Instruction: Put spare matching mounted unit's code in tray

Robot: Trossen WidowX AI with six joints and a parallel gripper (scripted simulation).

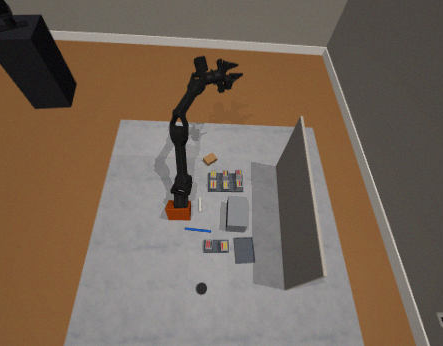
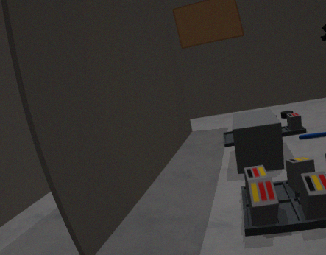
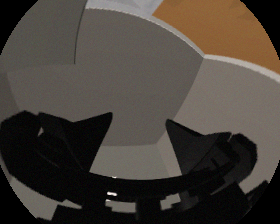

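Right now my gripper tip is 16 cm past the grey spare, 40 cm to the left of it and 44 cm above it. Round my gripper tip: tall beige panel: 19 cm ahead, 63 cm to the right, 26 cm below; grey box: 6 cm behind, 58 cm to the right, 44 cm below; brown block: 16 cm behind, 21 cm to the right, 48 cm below.
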